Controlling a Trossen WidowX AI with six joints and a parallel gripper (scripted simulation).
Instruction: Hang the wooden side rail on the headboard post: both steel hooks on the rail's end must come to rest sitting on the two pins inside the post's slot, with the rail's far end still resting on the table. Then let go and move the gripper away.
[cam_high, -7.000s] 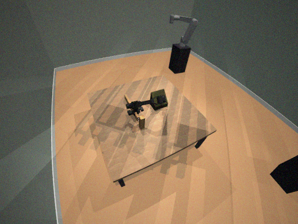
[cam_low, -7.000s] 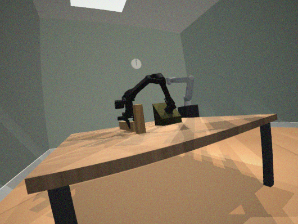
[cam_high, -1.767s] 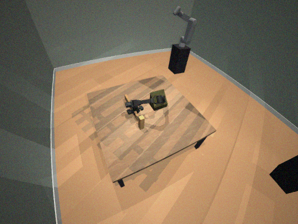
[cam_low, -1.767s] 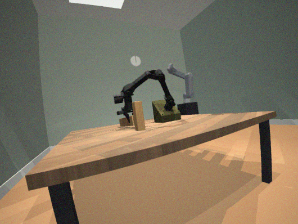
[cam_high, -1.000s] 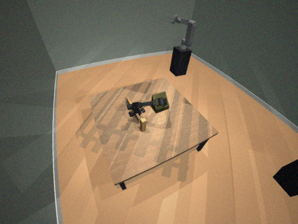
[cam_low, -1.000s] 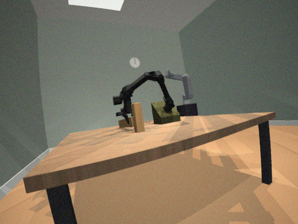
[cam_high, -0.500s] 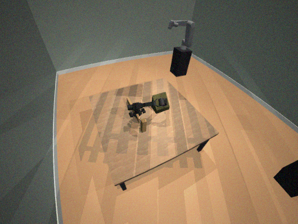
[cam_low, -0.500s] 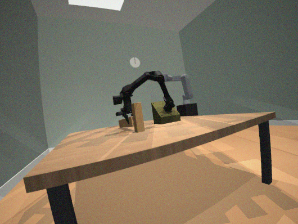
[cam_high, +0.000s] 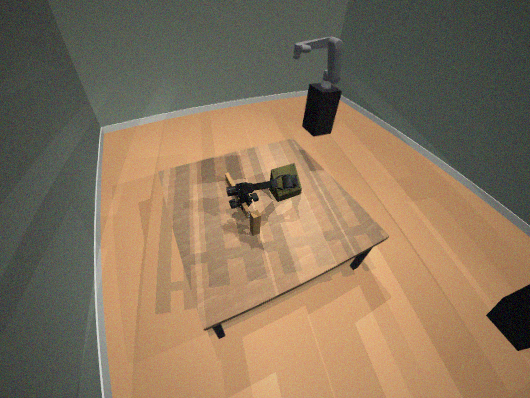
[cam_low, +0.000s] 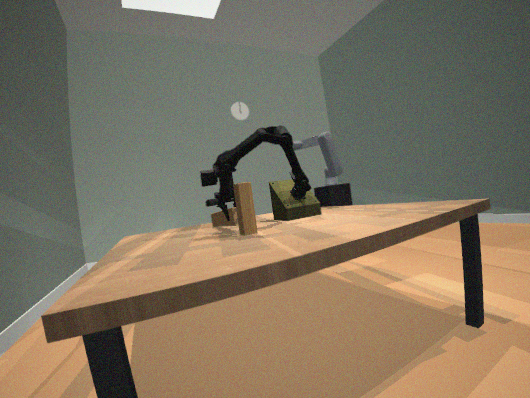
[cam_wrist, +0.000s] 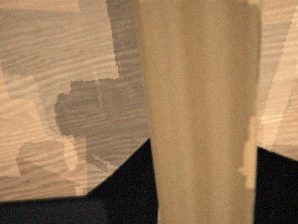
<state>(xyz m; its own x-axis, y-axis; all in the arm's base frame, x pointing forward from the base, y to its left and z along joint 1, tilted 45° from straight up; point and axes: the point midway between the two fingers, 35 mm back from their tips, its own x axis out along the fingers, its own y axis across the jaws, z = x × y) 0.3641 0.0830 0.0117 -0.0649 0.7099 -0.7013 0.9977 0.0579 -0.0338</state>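
The headboard post is 1 cm behind my gripper tip, 17 cm to the left of it and 4 cm above it.
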